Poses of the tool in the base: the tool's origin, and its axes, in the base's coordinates. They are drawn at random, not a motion.
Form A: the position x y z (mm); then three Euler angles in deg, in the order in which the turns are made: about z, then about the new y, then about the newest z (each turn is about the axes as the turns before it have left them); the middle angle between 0 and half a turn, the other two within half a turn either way.
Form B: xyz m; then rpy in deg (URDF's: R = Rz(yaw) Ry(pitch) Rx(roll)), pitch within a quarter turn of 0, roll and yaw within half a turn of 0. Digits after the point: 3 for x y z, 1 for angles.
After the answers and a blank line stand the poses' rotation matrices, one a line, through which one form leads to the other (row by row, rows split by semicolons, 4 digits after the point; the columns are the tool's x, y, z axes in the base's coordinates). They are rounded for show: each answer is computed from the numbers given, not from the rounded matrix.
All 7 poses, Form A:
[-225, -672, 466, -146.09, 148.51, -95.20]
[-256, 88, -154, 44.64, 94.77, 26.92]
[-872, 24, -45, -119.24, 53.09, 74.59]
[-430, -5, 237, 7.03, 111.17, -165.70]
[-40, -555, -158, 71.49, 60.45, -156.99]
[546, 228, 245, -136.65, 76.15, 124.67]
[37, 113, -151, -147.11, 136.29, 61.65]
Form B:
[-0.225, -0.672, 0.466, -148.6, -2.7, 128.3]
[-0.256, 0.088, -0.154, 100.4, 62.7, 143.9]
[-0.872, 0.024, -0.045, 52.1, 12.3, -38.6]
[-0.430, -0.005, 0.237, -147.5, -64.6, -28.2]
[-0.040, -0.555, -0.158, -34.6, -53.2, -67.8]
[0.546, 0.228, 0.245, 73.3, -33.5, -37.2]
[0.037, 0.113, -0.151, 139.9, 19.2, -35.8]

-0.6197 0.6542 -0.4335; 0.7834 0.5490 -0.2914; 0.0473 -0.5202 -0.8527
-0.3709 -0.5997 0.7091; 0.2700 0.6609 0.7002; -0.8886 0.4512 -0.0832
0.7633 0.5147 -0.3906; -0.6102 0.3754 -0.6977; -0.2125 0.7708 0.6006
0.3775 0.0301 0.9255; -0.2023 -0.9726 0.1141; 0.9036 -0.2303 -0.3611
0.2266 0.9340 0.2762; -0.5546 -0.1094 0.8249; 0.8007 -0.3400 0.4932
0.6636 -0.2473 -0.7060; -0.5046 0.5488 -0.6665; 0.5523 0.7985 0.2394
0.7661 -0.2763 -0.5803; -0.5526 -0.7442 -0.3752; -0.3281 0.6081 -0.7228

